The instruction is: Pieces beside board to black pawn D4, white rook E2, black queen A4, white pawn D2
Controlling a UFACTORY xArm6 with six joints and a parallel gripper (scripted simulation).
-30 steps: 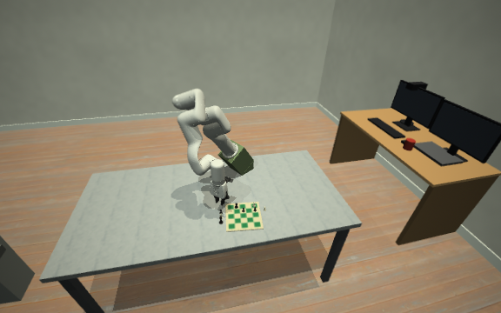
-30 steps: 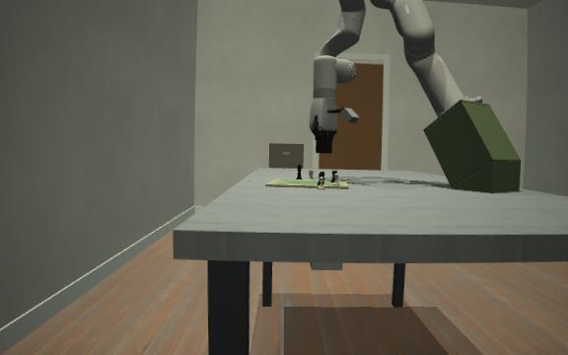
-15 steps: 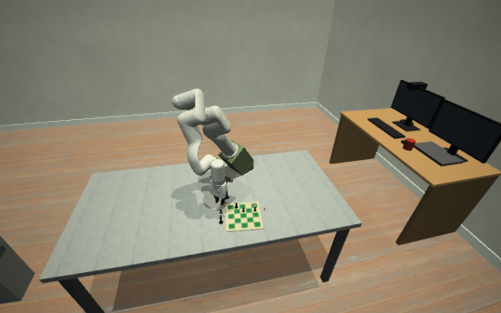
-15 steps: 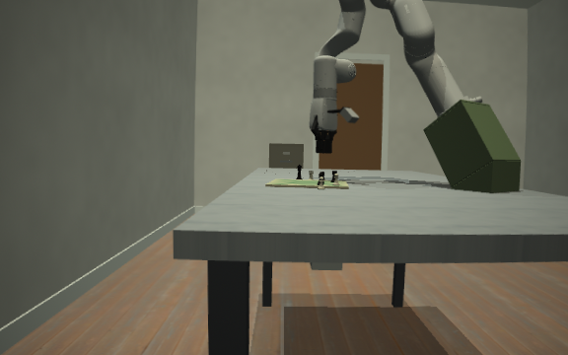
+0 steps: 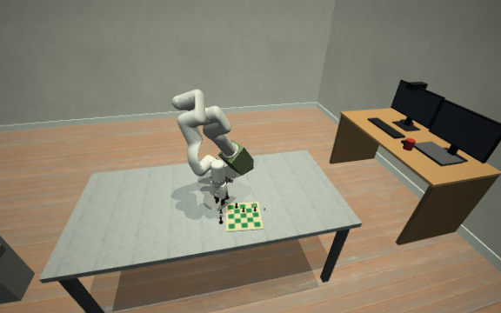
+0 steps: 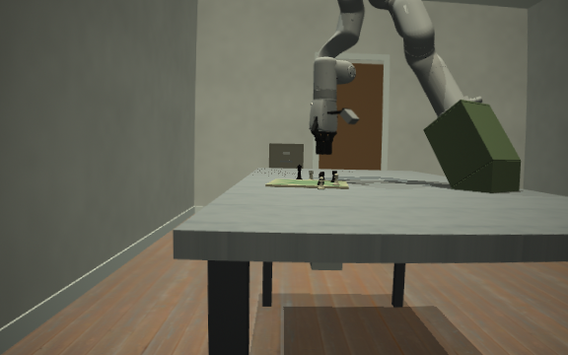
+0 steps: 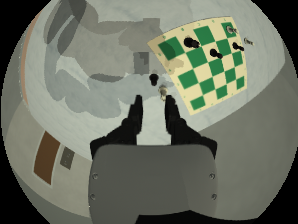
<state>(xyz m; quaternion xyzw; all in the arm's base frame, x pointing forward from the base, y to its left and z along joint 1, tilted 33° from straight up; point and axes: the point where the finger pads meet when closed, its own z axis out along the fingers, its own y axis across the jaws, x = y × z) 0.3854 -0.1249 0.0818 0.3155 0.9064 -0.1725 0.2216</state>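
Now: the white rook 4 cm ahead of my hand, 1 cm to the right of it and 9 cm below it. Round my hand: chessboard: 6 cm ahead, 13 cm to the left, 10 cm below; black queen: 8 cm ahead, 1 cm to the right, 8 cm below.
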